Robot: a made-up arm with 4 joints. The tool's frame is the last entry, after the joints.
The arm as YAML. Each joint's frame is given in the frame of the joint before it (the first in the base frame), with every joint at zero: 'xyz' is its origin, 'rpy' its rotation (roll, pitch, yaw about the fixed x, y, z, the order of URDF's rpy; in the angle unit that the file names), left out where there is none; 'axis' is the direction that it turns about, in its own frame. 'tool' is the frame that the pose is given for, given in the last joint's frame.
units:
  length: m
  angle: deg
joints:
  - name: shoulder
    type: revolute
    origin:
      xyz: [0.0, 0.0, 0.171]
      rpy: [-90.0, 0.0, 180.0]
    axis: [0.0, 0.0, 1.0]
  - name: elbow
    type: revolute
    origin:
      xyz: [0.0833, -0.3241, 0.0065]
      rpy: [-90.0, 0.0, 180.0]
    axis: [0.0, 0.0, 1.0]
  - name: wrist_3
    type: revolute
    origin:
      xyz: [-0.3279, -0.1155, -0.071]
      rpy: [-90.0, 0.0, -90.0]
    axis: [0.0, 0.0, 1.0]
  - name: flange
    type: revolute
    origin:
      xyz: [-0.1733, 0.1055, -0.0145]
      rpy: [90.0, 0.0, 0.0]
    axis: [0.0, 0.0, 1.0]
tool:
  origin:
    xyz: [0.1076, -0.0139, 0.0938]
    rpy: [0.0, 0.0, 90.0]
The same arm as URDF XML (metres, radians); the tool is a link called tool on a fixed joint. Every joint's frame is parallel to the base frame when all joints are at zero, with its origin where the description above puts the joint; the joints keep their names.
<robot name="arm">
<link name="base_link"/>
<link name="link1"/>
<link name="link2"/>
<link name="link3"/>
<link name="link4"/>
<link name="tool"/>
<joint name="shoulder" type="continuous"><parent link="base_link"/><child link="link1"/><origin xyz="0.0000 0.0000 0.1710" rpy="0.0000 0.0000 0.0000"/><axis xyz="0 -1 0"/></joint>
<joint name="elbow" type="continuous"><parent link="link1"/><child link="link2"/><origin xyz="-0.0833 -0.0065 0.3241" rpy="0.0000 0.0000 0.0000"/><axis xyz="0 0 1"/></joint>
<joint name="wrist_3" type="continuous"><parent link="link2"/><child link="link3"/><origin xyz="-0.3279 -0.1155 -0.0710" rpy="0.0000 0.0000 0.0000"/><axis xyz="1 0 0"/></joint>
<joint name="flange" type="continuous"><parent link="link3"/><child link="link4"/><origin xyz="-0.0145 0.1733 -0.1055" rpy="0.0000 0.0000 0.0000"/><axis xyz="0 0 1"/></joint>
<joint name="tool_joint" type="fixed"><parent link="link4"/><child link="tool"/><origin xyz="-0.0139 -0.1076 0.0938" rpy="0.0000 0.0000 0.0000"/></joint>
</robot>

